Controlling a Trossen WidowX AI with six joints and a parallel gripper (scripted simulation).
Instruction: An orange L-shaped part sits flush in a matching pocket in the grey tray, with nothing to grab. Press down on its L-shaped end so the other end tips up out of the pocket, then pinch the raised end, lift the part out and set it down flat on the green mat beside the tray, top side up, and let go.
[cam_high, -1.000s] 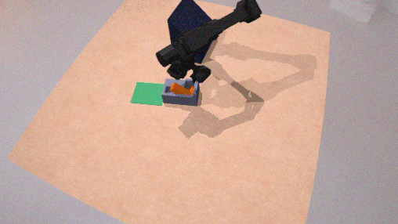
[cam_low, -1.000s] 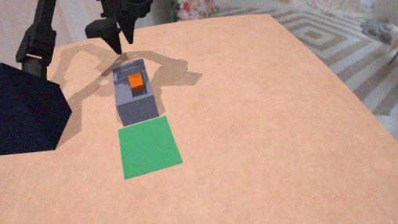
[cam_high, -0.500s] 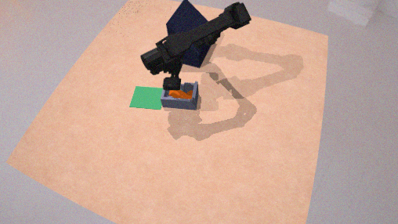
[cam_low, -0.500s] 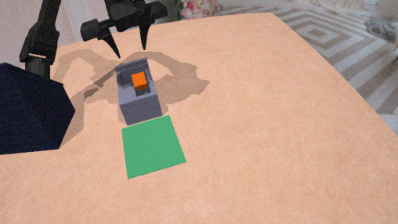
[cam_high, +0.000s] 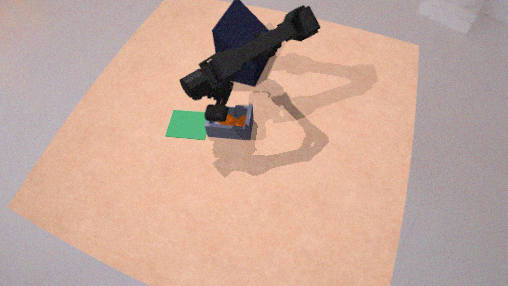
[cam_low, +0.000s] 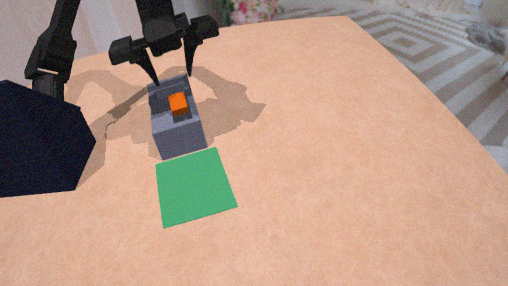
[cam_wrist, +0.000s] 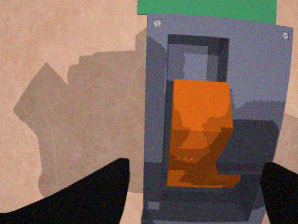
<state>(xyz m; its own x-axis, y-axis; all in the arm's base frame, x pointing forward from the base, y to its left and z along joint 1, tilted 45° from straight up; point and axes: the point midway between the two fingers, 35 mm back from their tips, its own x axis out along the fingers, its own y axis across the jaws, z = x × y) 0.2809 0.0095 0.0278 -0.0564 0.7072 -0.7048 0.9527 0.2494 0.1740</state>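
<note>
The orange L-shaped part is 80 mm below my gripper tip, 30 mm to the left of it and 30 mm behind it. Also, from my gripper tip: green mat: 140 mm to the right, 130 mm below, 30 mm ahead.
</note>
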